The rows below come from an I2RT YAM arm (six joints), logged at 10 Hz.
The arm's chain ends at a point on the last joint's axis. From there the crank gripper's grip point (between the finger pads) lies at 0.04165 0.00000 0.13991 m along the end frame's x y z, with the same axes.
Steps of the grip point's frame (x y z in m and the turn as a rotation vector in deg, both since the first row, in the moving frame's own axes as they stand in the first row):
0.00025, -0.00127, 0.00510, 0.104, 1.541, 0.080
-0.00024, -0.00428, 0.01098, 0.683, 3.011, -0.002
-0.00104, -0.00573, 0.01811, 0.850, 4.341, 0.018
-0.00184, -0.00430, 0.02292, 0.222, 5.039, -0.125
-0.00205, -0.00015, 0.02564, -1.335, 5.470, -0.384
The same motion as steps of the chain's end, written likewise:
-0.00350, -0.00108, 0.00627, 0.104, 1.541, 0.080
-0.00753, -0.00262, 0.01337, 0.683, 3.011, -0.002
-0.01151, -0.00369, 0.02168, 0.850, 4.341, 0.018
-0.01397, -0.00366, 0.02712, 0.222, 5.039, -0.125
-0.01521, -0.00303, 0.03028, -1.335, 5.470, -0.384

